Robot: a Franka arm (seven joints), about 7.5 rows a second.
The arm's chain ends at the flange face. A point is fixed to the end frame.
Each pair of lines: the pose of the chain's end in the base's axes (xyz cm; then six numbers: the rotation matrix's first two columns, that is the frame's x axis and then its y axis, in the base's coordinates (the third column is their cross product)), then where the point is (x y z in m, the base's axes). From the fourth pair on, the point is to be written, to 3 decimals.
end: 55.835, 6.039, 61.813, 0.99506, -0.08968, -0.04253, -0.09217, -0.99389, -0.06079
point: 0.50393 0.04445 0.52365
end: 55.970, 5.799, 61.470, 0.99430, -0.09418, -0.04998, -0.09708, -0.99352, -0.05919
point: 0.50450 0.04221 0.52065
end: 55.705, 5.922, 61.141, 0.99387, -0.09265, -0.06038, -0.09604, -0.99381, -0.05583
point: 0.50087 0.04313 0.51799
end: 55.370, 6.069, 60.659, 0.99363, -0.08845, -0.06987, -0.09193, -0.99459, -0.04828
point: 0.497 0.044 0.514
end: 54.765, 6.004, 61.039, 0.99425, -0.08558, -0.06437, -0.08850, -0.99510, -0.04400
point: 0.491 0.042 0.517
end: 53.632, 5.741, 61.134, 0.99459, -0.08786, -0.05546, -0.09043, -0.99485, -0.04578
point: 0.481 0.040 0.518
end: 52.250, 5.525, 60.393, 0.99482, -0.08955, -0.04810, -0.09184, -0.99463, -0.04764
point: 0.467 0.038 0.510
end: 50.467, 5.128, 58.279, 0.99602, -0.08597, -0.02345, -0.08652, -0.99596, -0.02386
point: 0.452 0.031 0.488
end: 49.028, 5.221, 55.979, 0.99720, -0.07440, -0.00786, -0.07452, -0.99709, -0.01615
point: 0.439 0.031 0.465
